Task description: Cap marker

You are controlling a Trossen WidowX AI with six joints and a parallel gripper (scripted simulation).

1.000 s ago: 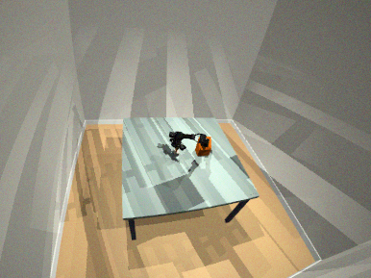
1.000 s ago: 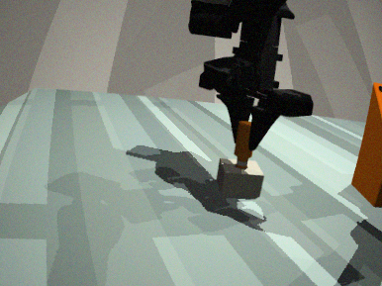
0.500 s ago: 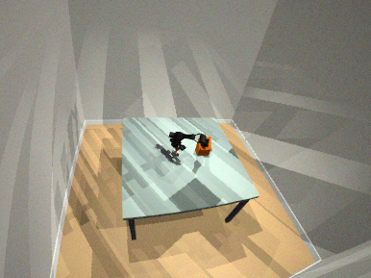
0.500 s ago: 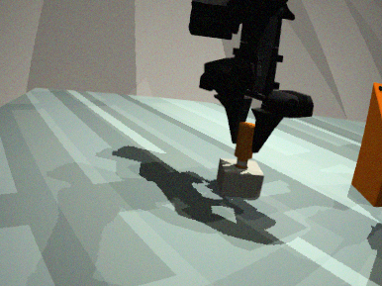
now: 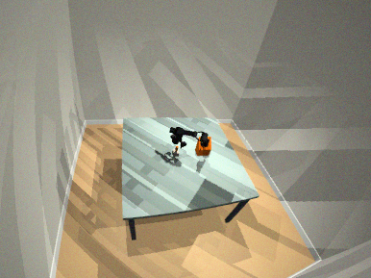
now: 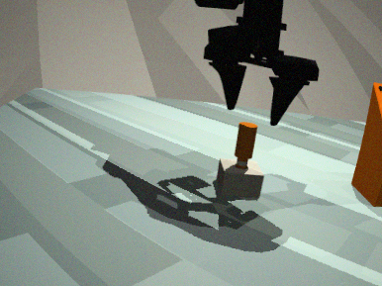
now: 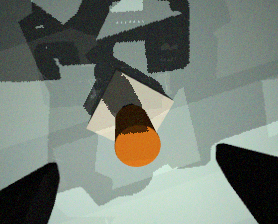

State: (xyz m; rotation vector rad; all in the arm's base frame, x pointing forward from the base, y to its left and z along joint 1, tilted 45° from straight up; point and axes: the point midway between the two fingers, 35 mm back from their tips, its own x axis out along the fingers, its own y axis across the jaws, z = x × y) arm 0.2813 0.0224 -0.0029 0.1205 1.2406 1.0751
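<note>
My gripper tip is now 4 cm above the cap. Also, from my gripper tip: white holder block: 10 cm below; then orange marker: 5 cm below.
</note>
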